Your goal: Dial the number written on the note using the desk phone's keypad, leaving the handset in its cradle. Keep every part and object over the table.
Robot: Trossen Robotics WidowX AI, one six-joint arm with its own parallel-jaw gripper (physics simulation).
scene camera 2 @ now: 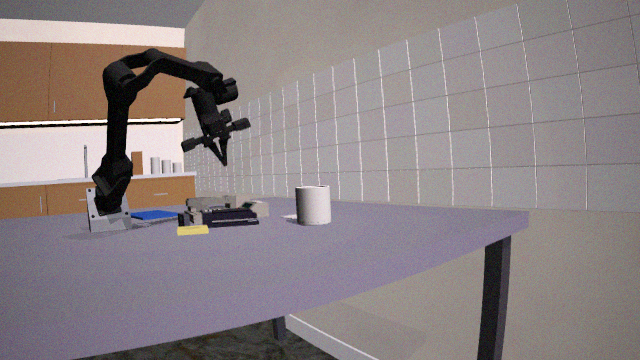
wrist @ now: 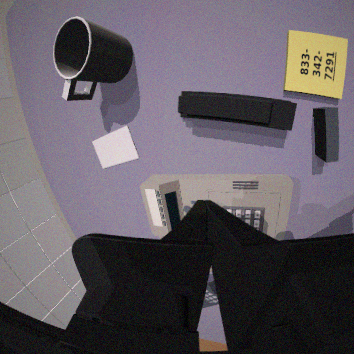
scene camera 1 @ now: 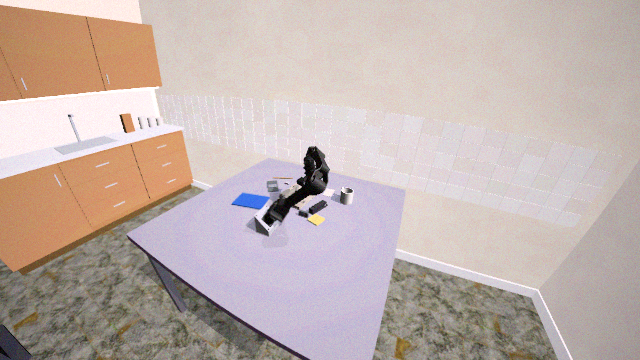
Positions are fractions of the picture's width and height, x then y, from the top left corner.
Scene:
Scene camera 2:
my gripper: 0.35, 0.46
white mug: 0.49, 0.57
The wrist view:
my gripper: 0.57, 0.58
yellow note: 0.88, 0.17
black stapler-like block: 0.72, 0.31
white paper: 0.33, 0.42
beige desk phone: 0.47, 0.56

